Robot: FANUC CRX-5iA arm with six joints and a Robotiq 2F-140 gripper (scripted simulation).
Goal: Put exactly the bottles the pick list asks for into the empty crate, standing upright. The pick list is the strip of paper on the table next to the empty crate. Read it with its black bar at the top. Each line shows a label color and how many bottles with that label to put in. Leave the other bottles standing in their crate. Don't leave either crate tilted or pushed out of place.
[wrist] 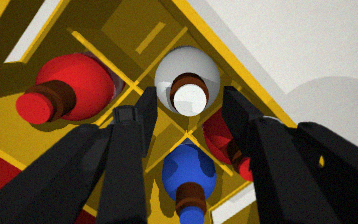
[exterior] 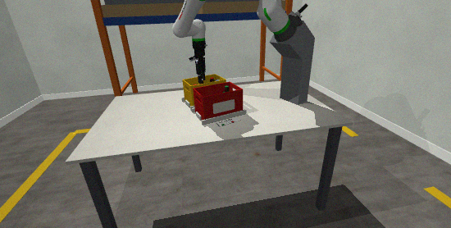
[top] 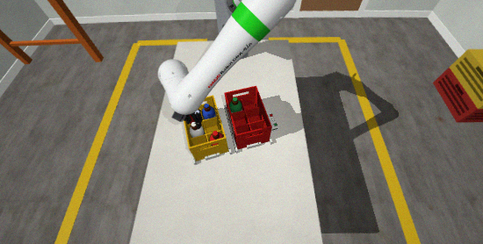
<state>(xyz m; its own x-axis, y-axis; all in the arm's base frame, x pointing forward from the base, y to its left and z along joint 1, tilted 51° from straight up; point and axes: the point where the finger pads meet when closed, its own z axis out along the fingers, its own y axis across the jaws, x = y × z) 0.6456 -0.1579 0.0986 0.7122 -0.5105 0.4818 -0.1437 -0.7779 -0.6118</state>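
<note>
The white-capped bottle lies 9 cm below my hand. From my hand the other things lie so: blue-labelled bottle 12 cm behind, 9 cm below, 2 cm to the left; red-labelled bottle 9 cm below, 7 cm behind, 5 cm to the right; yellow crate 10 cm below, 4 cm to the left, 2 cm behind.
</note>
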